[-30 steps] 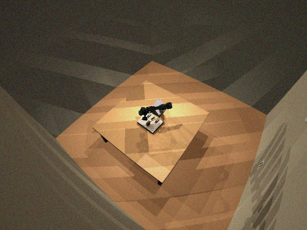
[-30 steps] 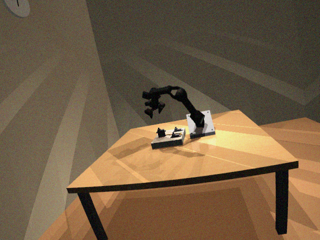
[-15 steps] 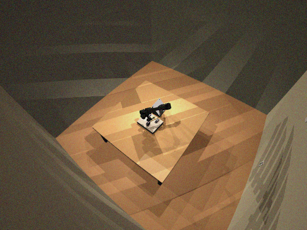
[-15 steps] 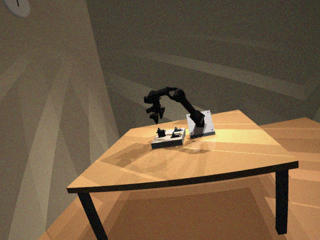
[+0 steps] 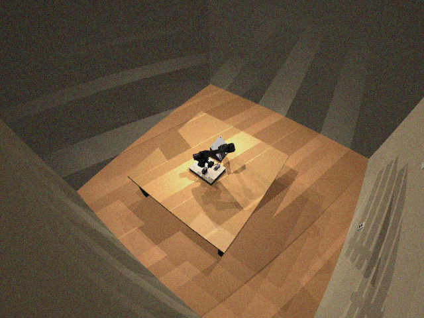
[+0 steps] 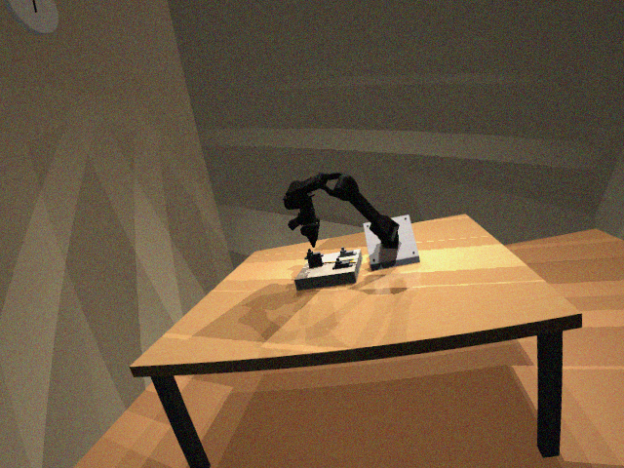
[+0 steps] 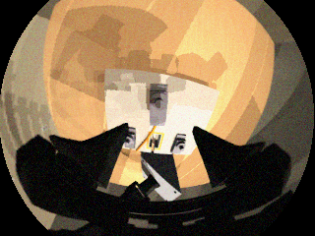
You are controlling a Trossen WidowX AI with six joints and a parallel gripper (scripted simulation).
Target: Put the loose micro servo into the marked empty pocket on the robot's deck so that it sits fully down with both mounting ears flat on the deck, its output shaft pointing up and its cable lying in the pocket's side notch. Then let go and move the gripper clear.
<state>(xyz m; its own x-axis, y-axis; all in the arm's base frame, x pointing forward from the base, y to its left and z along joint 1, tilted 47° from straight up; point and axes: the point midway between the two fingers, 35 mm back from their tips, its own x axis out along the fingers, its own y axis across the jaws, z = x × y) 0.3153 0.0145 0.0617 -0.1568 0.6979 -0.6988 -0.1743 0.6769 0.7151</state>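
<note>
My gripper tip is 120 mm above the white deck and 10 mm to the left of it.
</note>
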